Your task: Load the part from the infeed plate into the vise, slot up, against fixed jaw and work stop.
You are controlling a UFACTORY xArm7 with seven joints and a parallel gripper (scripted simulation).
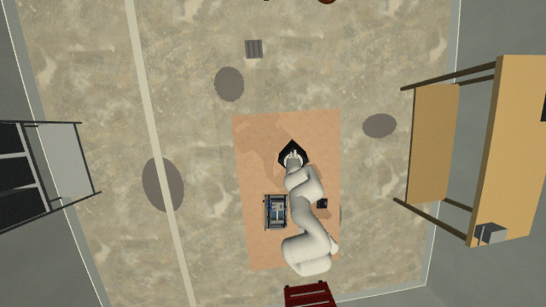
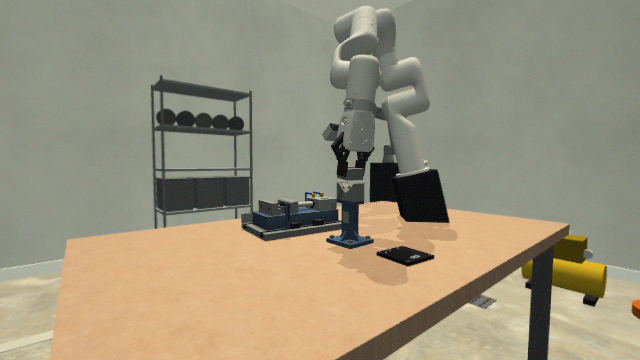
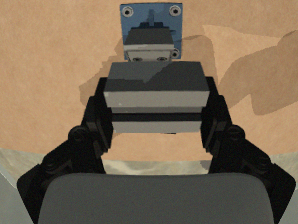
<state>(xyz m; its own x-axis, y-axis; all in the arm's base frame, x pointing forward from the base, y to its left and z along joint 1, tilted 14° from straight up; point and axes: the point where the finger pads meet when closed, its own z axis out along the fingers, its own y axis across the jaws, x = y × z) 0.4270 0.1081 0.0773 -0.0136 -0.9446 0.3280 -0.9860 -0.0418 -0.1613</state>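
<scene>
Right now the grey block is right at my hand. Also, from my hand: work stop (9 cm ahead, 19 cm to the right, 11 cm below); grey V-block (2 cm to the left, 6 cm below); cylinder rod (22 cm to the right, 12 cm below).
</scene>
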